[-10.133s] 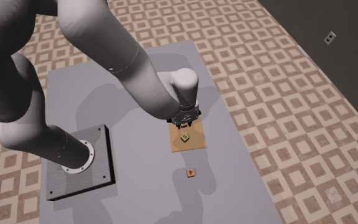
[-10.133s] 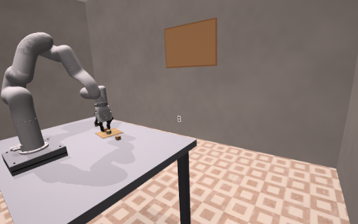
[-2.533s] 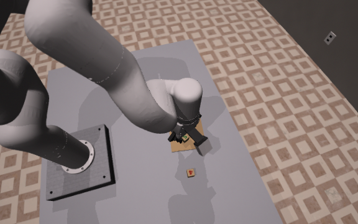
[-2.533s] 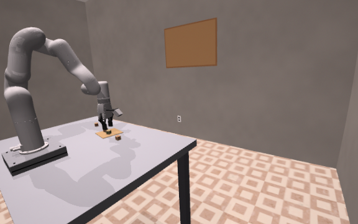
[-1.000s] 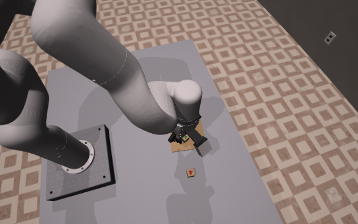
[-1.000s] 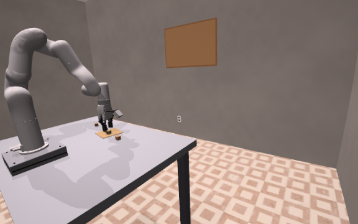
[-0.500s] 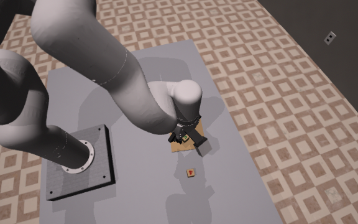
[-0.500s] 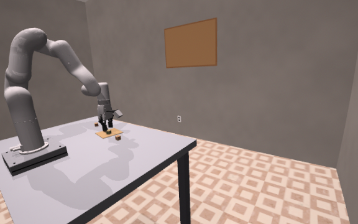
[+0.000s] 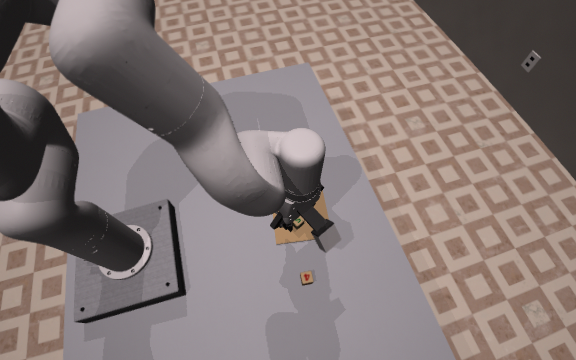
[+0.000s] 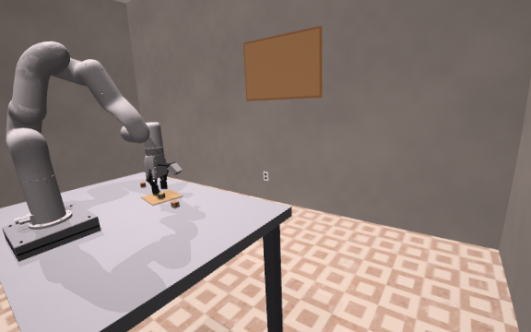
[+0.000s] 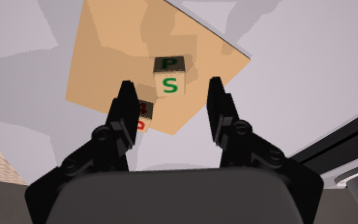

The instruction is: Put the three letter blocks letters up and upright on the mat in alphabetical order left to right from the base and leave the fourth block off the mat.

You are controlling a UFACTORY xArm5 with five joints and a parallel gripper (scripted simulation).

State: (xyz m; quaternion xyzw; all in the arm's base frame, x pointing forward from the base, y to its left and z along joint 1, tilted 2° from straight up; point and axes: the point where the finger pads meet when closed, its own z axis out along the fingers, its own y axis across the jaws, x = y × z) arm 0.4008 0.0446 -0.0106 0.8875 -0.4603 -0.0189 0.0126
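The tan mat lies 1 cm ahead of my hand, 2 cm to the left of it and 5 cm below it. Round my hand: wooden letter block: 6 cm to the left, 4 cm below.
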